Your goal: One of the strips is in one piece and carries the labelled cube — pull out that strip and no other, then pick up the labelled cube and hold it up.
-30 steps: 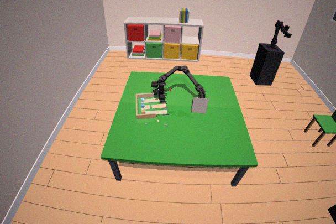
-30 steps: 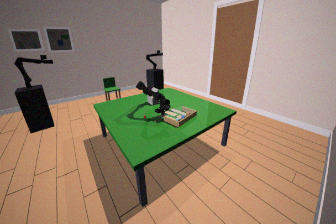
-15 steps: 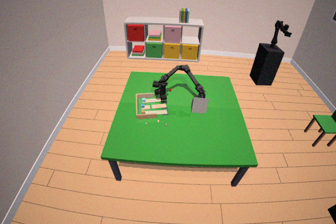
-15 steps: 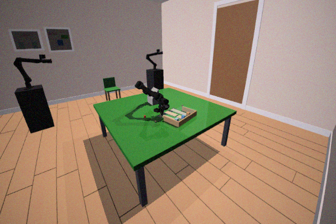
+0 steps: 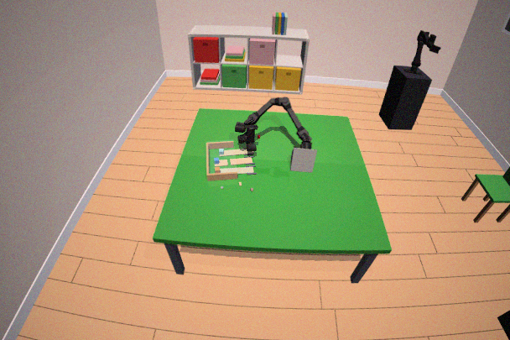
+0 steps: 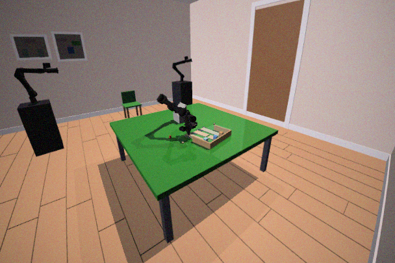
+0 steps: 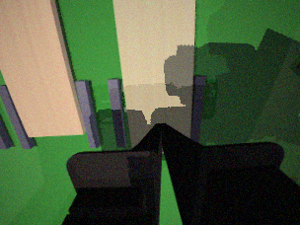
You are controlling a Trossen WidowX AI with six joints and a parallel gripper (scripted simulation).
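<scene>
Now: the labelled cube 20 cm ahead of my gripper tip, 3 cm to the left of it and 1 cm above it. Also, from my gripper tip: red piece 15 cm to the right, 7 cm behind, 1 cm above.
</scene>
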